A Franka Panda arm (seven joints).
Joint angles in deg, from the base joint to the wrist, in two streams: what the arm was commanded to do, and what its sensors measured. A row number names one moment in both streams.
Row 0, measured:
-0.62, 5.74, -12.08, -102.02, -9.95, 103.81, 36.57
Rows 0 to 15, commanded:
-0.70, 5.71, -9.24, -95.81, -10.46, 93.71, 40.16
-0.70, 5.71, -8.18, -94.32, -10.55, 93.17, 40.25
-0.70, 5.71, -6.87, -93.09, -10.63, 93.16, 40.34
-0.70, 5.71, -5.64, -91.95, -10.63, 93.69, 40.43
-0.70, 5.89, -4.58, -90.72, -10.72, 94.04, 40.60
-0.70, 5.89, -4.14, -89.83, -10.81, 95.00, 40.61
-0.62, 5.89, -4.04, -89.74, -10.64, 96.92, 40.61
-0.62, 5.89, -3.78, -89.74, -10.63, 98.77, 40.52
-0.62, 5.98, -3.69, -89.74, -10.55, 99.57, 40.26
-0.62, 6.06, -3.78, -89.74, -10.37, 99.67, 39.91
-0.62, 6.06, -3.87, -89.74, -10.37, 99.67, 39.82
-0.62, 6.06, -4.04, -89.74, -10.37, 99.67, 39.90
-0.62, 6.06, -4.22, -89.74, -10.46, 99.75, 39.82
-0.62, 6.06, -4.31, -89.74, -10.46, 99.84, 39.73
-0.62, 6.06, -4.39, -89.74, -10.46, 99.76, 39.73
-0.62, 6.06, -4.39, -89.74, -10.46, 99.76, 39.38
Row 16, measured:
-0.37, 5.84, -4.43, -90.36, -9.95, 99.29, 40.05
